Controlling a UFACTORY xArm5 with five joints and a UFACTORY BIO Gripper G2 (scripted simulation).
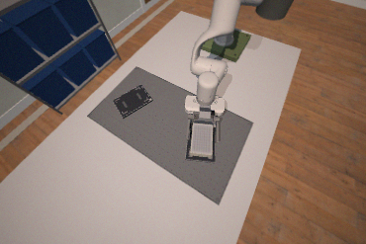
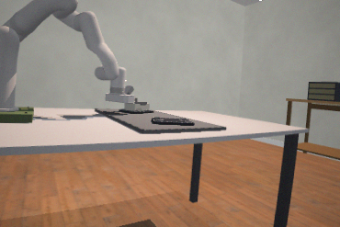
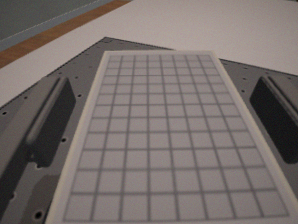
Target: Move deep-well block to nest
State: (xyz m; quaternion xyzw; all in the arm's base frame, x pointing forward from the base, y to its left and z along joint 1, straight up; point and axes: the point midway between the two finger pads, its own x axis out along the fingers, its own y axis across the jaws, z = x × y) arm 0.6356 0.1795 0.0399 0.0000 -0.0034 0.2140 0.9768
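The white 96-well deep-well block is 10 mm ahead of my hand and 20 mm below it. The rest, counted from my hand: grey perforated mat 10 mm behind, 180 mm to the right, 60 mm below.
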